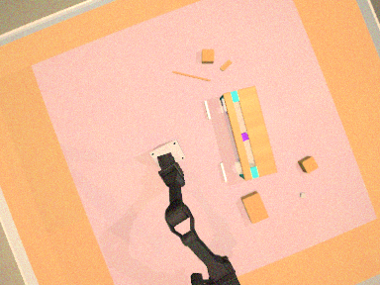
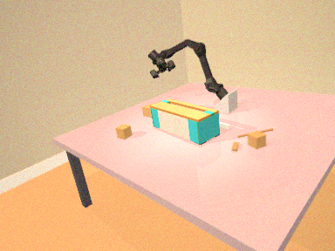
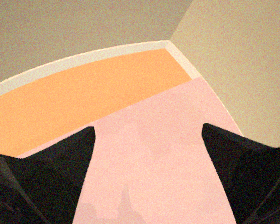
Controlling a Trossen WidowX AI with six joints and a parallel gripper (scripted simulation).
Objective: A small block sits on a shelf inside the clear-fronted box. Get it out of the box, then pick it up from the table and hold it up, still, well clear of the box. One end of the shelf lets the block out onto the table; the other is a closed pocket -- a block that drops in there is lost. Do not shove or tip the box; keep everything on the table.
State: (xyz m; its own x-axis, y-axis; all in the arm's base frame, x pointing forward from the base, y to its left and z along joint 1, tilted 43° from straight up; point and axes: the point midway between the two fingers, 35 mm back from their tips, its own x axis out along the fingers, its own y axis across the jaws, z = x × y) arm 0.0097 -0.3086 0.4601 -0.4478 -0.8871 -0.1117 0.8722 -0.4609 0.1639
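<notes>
Now: gripper tip 550 mm to the right of the purple block, 350 mm short of it and 100 mm above it. From my gripper tip the other things lie so: chip (900 mm to the left, 380 mm ahead, 180 mm below); then thin stick (890 mm to the left, 210 mm ahead, 180 mm below).
</notes>
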